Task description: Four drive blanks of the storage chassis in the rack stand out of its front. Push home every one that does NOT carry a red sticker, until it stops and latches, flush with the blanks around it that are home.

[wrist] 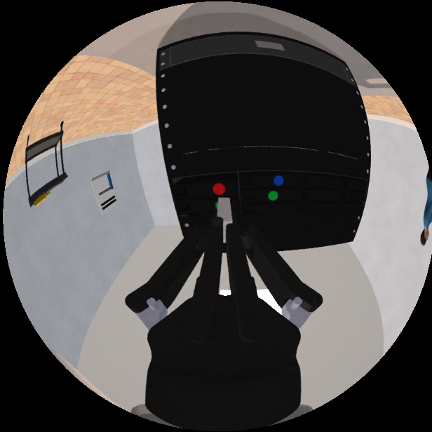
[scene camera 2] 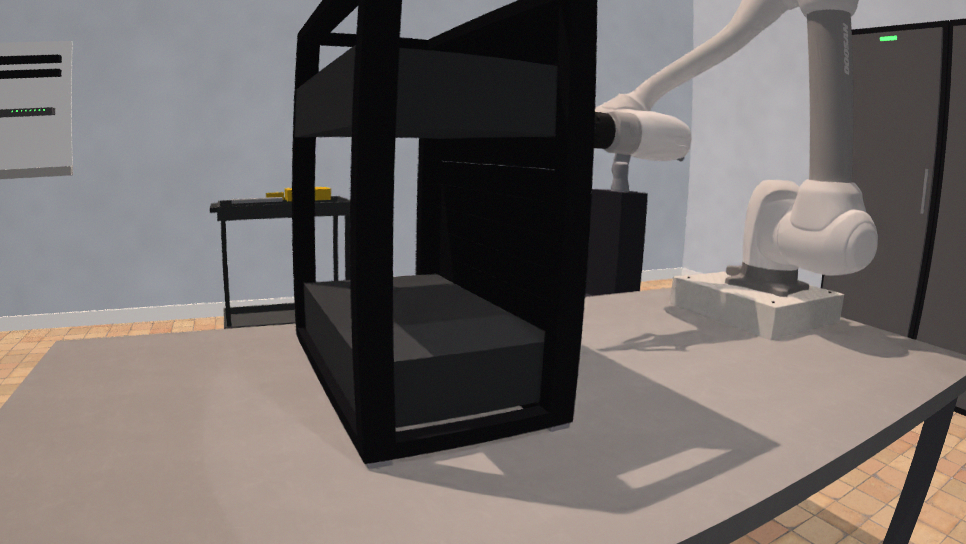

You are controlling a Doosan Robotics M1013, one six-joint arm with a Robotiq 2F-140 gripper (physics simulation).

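Pixels of known places: arm's base, origin of its link: (scene camera 2: 767,286).
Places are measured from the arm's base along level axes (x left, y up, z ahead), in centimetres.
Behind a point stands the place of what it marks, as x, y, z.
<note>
The black rack (scene camera 2: 373,223) {9.9, 21.1, 112.2} (wrist: 164,116) stands on the table; its front faces the arm. In the wrist view the storage chassis (wrist: 322,195) spans the rack's lower part of the picture. A red sticker (wrist: 218,189) marks one blank left of centre. A green sticker (wrist: 218,205) near it is partly hidden by the fingertips. Right of centre are a blue sticker (wrist: 278,180) and another green sticker (wrist: 272,195). How far each blank stands out is too dark to tell. My gripper (wrist: 223,205) is shut and empty, its tips before the chassis's left part; contact cannot be told. In the scene view the rack hides its fingers.
The table (scene camera 2: 168,418) {-13.6, -7.4, 134.9} carries the rack and the arm's pale base (scene camera 2: 757,307) {7.3, -1.2, 20.0}. Two dark boxes (scene camera 2: 473,94) {8.6, 35.3, 99.6} (scene camera 2: 466,385) {8.2, 0.0, 99.0} sit high and low inside the rack. A trolley (scene camera 2: 283,210) with a yellow tool (scene camera 2: 308,193) and a dark cabinet (scene camera 2: 616,243) stand behind.
</note>
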